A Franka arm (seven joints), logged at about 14 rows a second.
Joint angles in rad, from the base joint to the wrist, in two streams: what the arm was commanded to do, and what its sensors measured. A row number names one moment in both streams.
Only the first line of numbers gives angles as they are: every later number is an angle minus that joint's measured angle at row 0.
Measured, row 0: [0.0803 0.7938 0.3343 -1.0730 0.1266 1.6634 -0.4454]
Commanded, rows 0 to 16: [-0.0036 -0.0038 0.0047 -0.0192 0.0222 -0.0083 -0.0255]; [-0.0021 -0.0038 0.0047 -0.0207 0.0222 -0.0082 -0.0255]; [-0.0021 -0.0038 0.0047 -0.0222 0.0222 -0.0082 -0.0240]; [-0.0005 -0.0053 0.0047 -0.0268 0.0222 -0.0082 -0.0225]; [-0.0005 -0.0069 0.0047 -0.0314 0.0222 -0.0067 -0.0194]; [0.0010 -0.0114 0.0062 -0.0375 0.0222 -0.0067 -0.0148]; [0.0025 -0.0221 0.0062 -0.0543 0.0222 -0.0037 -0.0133]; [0.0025 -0.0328 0.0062 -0.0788 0.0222 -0.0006 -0.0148]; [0.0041 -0.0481 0.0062 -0.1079 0.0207 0.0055 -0.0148]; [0.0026 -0.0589 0.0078 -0.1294 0.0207 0.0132 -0.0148]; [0.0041 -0.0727 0.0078 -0.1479 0.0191 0.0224 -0.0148]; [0.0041 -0.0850 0.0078 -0.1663 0.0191 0.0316 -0.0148]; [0.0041 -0.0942 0.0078 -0.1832 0.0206 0.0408 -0.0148]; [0.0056 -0.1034 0.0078 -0.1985 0.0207 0.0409 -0.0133]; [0.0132 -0.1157 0.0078 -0.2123 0.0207 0.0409 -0.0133]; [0.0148 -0.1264 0.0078 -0.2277 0.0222 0.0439 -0.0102]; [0.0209 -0.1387 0.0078 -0.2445 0.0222 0.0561 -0.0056]
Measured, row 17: [0.0122 -0.0793 0.0140 -0.1531 0.0001 0.0251 -0.0005]
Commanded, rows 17 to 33: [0.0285 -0.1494 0.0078 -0.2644 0.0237 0.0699 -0.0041]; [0.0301 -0.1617 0.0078 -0.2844 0.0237 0.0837 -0.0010]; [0.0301 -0.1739 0.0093 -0.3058 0.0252 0.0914 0.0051]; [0.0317 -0.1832 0.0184 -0.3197 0.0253 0.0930 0.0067]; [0.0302 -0.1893 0.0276 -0.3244 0.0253 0.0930 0.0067]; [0.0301 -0.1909 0.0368 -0.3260 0.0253 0.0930 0.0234]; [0.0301 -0.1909 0.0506 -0.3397 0.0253 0.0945 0.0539]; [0.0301 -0.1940 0.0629 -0.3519 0.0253 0.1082 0.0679]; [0.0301 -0.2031 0.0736 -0.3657 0.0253 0.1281 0.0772]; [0.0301 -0.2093 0.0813 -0.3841 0.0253 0.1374 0.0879]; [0.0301 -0.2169 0.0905 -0.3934 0.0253 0.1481 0.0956]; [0.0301 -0.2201 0.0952 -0.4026 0.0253 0.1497 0.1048]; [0.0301 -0.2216 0.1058 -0.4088 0.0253 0.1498 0.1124]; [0.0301 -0.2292 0.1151 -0.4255 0.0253 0.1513 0.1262]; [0.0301 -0.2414 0.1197 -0.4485 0.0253 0.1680 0.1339]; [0.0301 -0.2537 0.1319 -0.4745 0.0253 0.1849 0.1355]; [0.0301 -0.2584 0.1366 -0.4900 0.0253 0.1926 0.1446]
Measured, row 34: [0.0263 -0.2243 0.1084 -0.4038 0.0003 0.1199 0.0800]
